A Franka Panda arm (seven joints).
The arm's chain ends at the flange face. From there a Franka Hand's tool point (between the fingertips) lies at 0.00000 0.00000 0.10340 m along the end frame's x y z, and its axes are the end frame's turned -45 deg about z.
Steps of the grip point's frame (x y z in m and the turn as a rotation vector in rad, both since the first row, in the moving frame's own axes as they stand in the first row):
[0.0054, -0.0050, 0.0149, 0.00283, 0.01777, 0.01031]
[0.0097, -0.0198, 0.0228, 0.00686, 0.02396, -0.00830]
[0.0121, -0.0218, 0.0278, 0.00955, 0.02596, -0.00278]
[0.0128, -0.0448, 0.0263, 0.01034, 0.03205, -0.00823]
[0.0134, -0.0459, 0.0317, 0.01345, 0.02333, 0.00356]
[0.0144, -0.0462, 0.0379, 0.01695, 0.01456, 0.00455]
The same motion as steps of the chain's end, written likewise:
[-0.0008, -0.0059, 0.0149, 0.01457, 0.01056, 0.01031]
[-0.0084, -0.0186, 0.0228, 0.02179, 0.01209, -0.00830]
[-0.0081, -0.0214, 0.0278, 0.02511, 0.01160, -0.00278]
[-0.0242, -0.0376, 0.0264, 0.02997, 0.01535, -0.00823]
[-0.0237, -0.0392, 0.0317, 0.02601, 0.00699, 0.00356]
[-0.0223, -0.0405, 0.0379, 0.02228, -0.00169, 0.00455]

